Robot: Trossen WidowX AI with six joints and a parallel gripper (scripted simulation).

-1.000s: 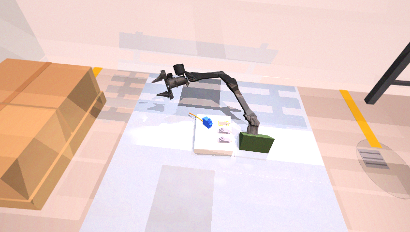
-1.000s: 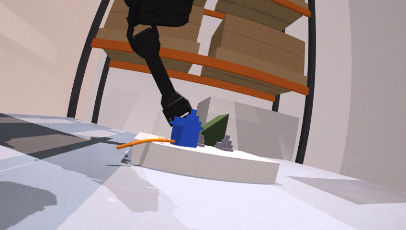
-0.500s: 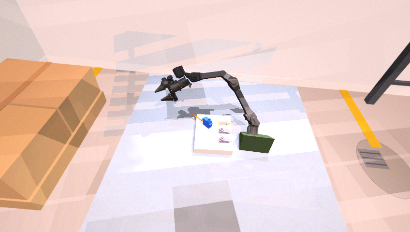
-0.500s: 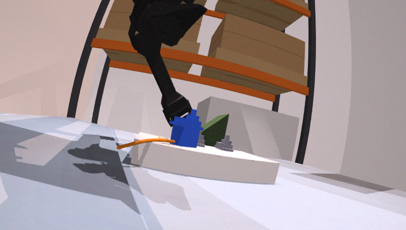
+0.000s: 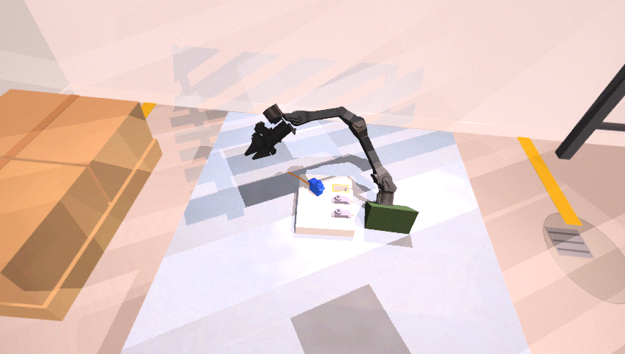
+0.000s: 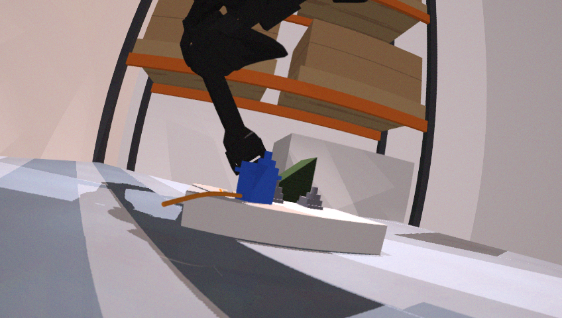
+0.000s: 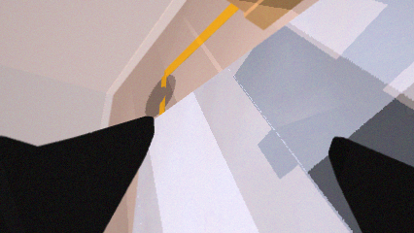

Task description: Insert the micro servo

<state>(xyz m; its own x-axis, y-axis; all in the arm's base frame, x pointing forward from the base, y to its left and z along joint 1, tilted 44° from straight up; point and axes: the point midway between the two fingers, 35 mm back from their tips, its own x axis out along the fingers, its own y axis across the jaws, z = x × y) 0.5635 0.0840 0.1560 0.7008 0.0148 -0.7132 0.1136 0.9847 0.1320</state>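
Right now the pale deck is 290 mm behind my gripper tip, 40 mm to the left of it and 190 mm below it.
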